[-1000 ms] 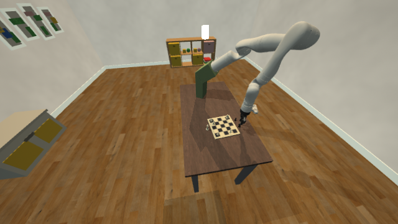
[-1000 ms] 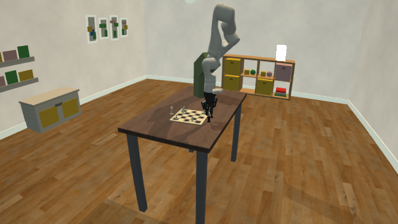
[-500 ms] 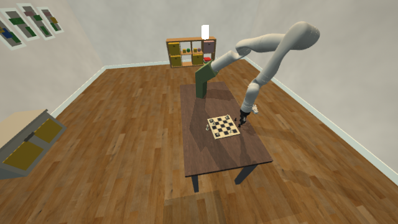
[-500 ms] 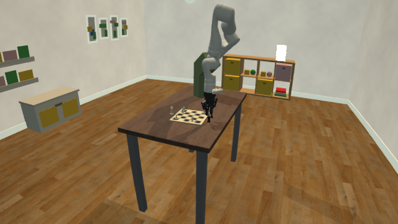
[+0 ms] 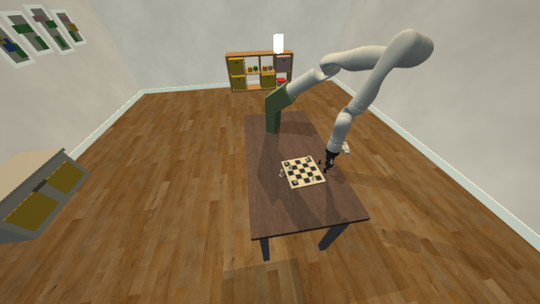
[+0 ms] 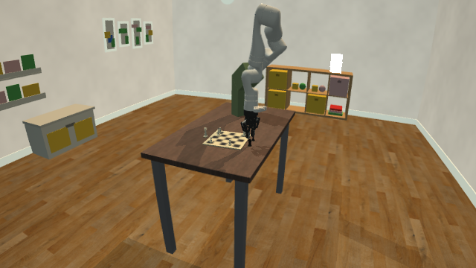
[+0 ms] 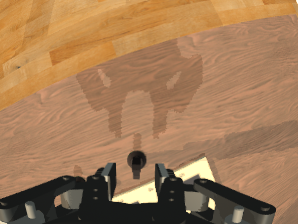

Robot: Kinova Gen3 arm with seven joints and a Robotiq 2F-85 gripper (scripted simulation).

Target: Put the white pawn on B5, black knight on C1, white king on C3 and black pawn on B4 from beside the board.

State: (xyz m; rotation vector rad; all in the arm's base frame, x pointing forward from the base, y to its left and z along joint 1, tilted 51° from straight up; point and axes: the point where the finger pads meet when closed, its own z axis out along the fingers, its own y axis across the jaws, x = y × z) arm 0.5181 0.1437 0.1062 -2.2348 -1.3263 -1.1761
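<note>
Right now my hand is 5 cm above the black knight. Round my hand: black pawn: 7 cm behind, 5 cm below, 1 cm to the right; chessboard: 14 cm to the right, 6 cm below, 1 cm behind; white king: 28 cm to the right, 4 cm below, 1 cm ahead.
</note>
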